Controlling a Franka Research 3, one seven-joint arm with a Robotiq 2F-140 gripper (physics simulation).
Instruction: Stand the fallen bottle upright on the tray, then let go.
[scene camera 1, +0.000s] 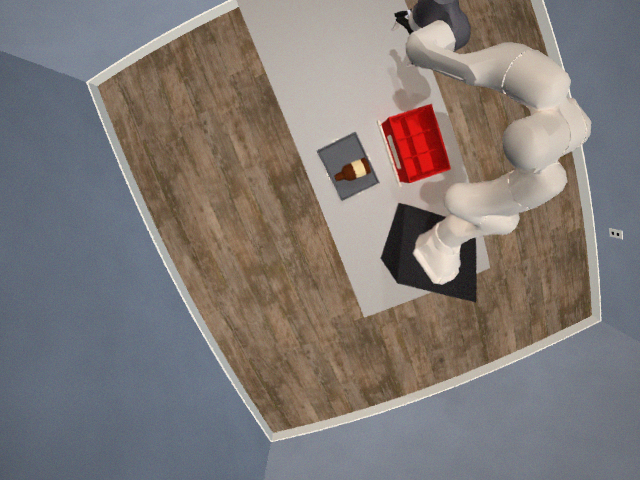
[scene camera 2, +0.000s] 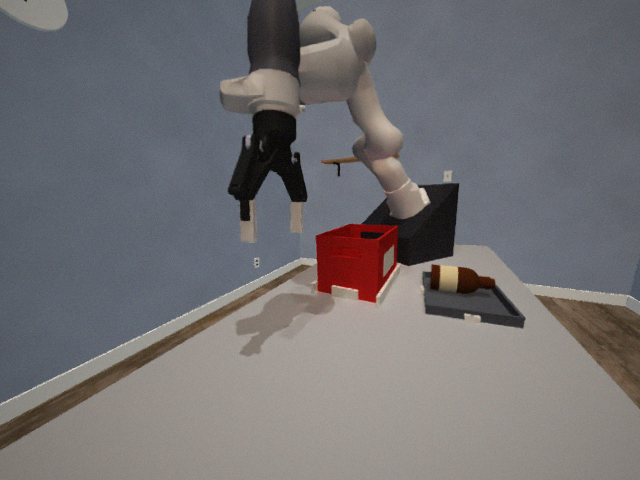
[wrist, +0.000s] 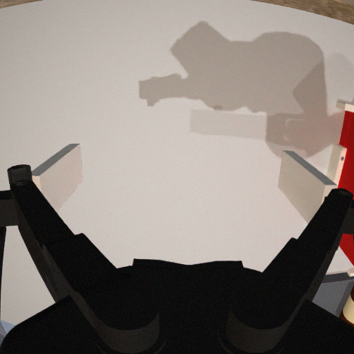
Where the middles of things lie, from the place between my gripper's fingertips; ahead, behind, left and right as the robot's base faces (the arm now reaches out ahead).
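Labels:
My gripper's sitting 36 cm beyond the brown bottle (scene camera 2: 463, 280) and 36 cm to the right of it, and it's 18 cm higher than the bottle.

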